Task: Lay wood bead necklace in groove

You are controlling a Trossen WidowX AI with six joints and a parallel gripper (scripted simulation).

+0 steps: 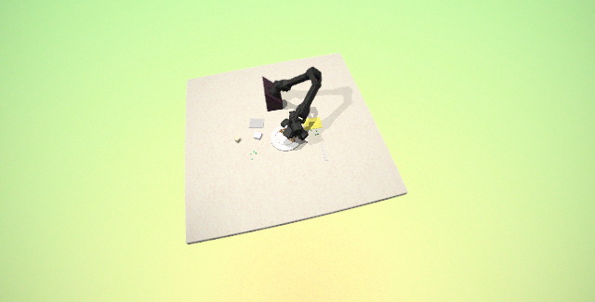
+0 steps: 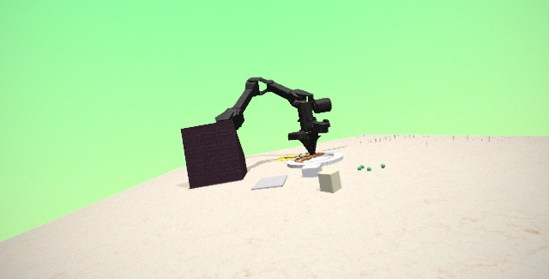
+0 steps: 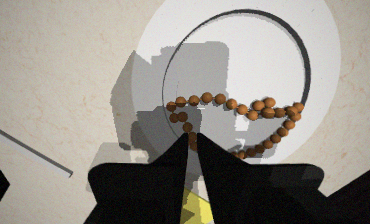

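Now: gripper tip 60 mm to the left of the round white bead board, 10 mm past it and 10 mm above it. Round my gripper tip: thin white strip 170 mm to the left, 140 mm ahead, 10 mm below; then yellow card 140 mm to the left, 90 mm behind, 10 mm below; then grey flat plate 240 mm to the right, 160 mm behind, 10 mm below.
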